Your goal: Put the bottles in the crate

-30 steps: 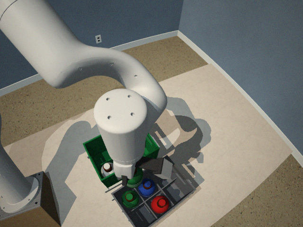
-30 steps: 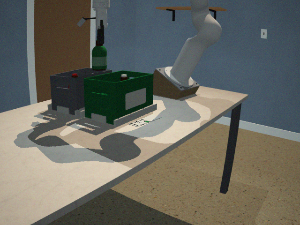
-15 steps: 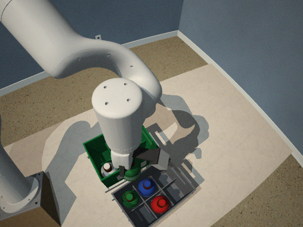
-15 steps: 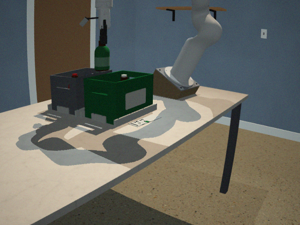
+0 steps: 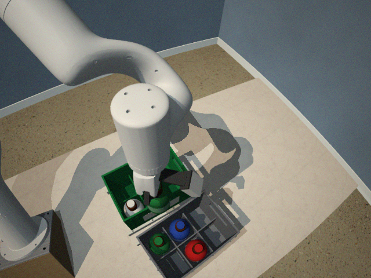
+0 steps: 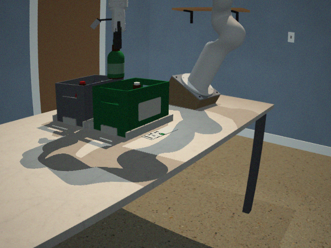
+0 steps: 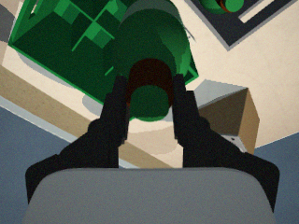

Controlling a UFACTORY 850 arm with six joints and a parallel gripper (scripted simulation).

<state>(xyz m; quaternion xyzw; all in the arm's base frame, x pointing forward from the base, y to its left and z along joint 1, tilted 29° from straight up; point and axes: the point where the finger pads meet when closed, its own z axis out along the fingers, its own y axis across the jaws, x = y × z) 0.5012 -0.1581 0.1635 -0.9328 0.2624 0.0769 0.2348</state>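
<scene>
My hand is 100 mm to the right of the green crate and 250 mm above it. From my hand the other things lie so: whitish bottle 80 mm behind, 40 mm to the left, 250 mm below; then blue bottle 40 mm ahead, 90 mm to the right, 250 mm below; then green bottle 40 mm behind, 110 mm to the right, 250 mm below.
</scene>
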